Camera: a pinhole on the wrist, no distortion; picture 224 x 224 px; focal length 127.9 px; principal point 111.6 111.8 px. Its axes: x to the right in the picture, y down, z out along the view. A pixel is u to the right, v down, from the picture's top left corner.
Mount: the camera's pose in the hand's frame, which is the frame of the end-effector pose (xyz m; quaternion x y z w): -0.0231 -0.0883 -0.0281 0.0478 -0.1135 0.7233 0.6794
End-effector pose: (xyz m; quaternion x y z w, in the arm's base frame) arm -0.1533 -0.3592 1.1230 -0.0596 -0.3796 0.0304 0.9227
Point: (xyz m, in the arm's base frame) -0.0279 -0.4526 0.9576
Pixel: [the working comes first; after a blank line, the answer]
In the camera's frame: -0.0245 0.0300 -0.1819

behind the camera
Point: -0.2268 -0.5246 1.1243
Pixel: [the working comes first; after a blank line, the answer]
In the camera's frame: -0.0548 0.0419 0.0854

29 175
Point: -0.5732 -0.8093 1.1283
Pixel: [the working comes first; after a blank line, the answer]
In the camera's frame: -0.2567 0.3044 0.3877

27 212
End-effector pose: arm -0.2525 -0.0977 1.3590 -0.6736 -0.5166 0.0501 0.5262
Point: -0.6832 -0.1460 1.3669
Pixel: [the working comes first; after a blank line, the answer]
In the camera's frame: -0.1212 0.1914 0.3116

62 190
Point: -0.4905 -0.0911 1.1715
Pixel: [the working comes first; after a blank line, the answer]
In the camera's frame: 0.1468 0.1401 0.2493

187 184
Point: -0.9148 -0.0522 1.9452
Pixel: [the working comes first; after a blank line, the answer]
In the camera's frame: -0.7145 -0.0111 0.3740

outside the picture
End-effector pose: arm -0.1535 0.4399 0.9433 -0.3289 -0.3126 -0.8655 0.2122
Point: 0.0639 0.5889 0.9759
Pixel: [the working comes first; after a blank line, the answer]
In the camera's frame: 0.1799 0.0978 0.2198

216 169
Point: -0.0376 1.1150 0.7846
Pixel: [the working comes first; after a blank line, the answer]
In the camera's frame: -0.2610 0.2519 0.5447

50 171
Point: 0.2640 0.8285 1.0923
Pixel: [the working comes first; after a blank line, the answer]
In the camera's frame: 0.2485 0.1619 0.5395

171 150
